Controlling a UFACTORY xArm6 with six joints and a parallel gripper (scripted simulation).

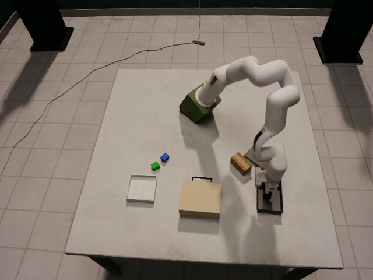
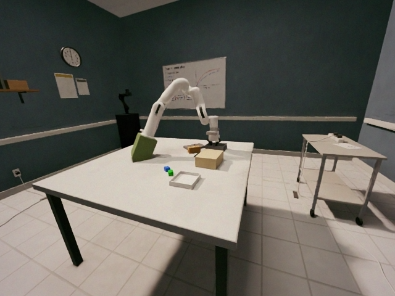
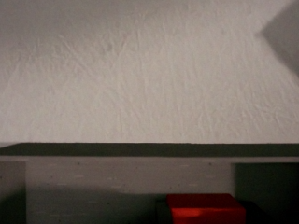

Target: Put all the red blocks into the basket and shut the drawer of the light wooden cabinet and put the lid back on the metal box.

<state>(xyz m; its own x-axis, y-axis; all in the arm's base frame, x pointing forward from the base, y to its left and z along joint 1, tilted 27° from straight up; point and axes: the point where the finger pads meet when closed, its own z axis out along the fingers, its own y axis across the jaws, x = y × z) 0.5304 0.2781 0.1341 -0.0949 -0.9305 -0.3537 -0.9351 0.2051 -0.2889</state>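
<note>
Right now my hand is 64 cm to the left of the white basket, 2 cm past it and 2 cm above it. Also, from my hand: light wooden cabinet (34 cm to the right, 4 cm ahead); then drawer (34 cm to the right, 3 cm ahead); then grey metal lid (21 cm behind, 2 cm to the left, 2 cm below).
</note>
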